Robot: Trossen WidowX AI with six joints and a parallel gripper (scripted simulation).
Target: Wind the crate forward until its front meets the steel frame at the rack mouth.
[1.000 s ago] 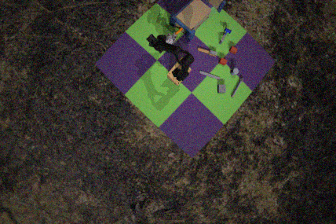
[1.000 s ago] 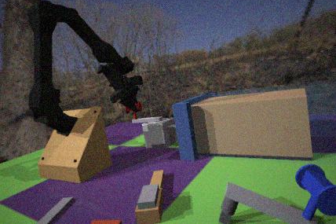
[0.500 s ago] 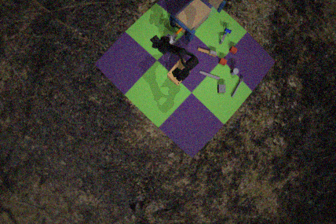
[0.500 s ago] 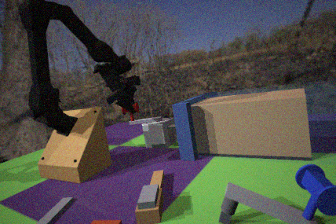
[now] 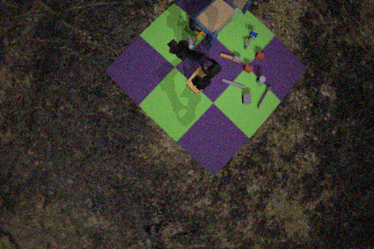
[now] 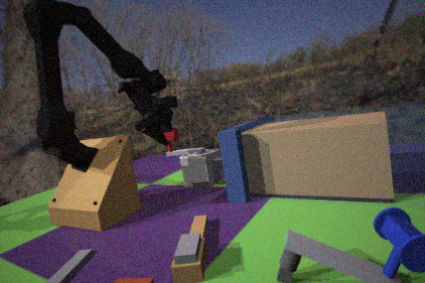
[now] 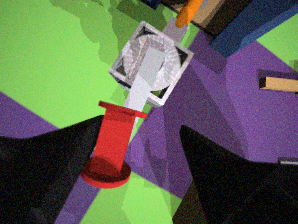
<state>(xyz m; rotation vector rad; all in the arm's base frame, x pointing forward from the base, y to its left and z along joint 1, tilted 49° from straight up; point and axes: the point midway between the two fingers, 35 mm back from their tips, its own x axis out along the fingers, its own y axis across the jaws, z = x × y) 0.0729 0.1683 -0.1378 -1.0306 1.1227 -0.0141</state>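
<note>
Right now the red grip is 2 cm behind my gripper tip and 1 cm to the left of it. Round my gripper tip: grey bar 15 cm ahead, 44 cm to the right, 13 cm below; wood-and-grey block 29 cm ahead, 27 cm to the right, 11 cm below; grey winch 6 cm ahead, 3 cm to the left, 10 cm below.
</note>
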